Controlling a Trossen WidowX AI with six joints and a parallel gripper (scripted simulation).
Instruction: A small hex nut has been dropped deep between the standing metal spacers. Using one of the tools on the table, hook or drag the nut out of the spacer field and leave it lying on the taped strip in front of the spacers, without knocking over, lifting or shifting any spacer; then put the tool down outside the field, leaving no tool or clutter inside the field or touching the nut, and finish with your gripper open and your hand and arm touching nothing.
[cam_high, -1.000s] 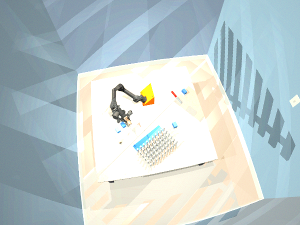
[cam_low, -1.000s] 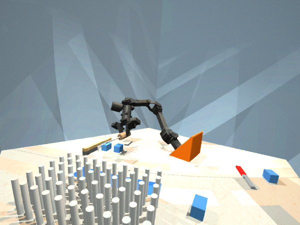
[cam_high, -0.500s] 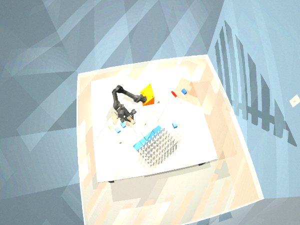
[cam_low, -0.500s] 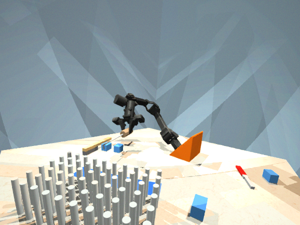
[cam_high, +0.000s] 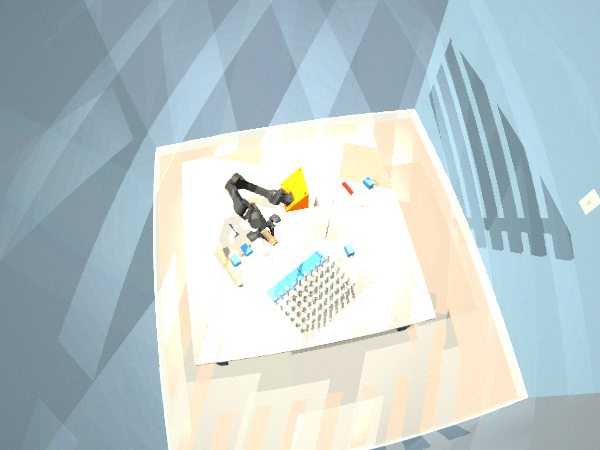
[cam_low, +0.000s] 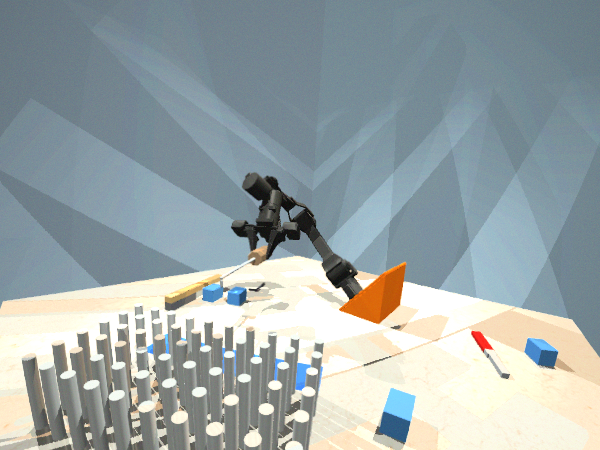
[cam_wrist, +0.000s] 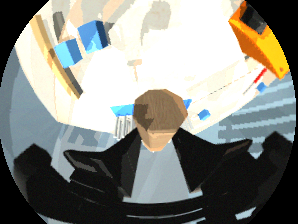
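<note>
The blue taped strip lies 170 mm ahead of my gripper tip, 90 mm to the left of it and 180 mm below it. Also, from my gripper tip: wooden-handled tool 90 mm ahead, 40 mm to the left; red-handled tool 240 mm behind, 550 mm to the left, 170 mm below; dark L-shaped key 180 mm behind, 190 mm to the right, 180 mm below.
</note>
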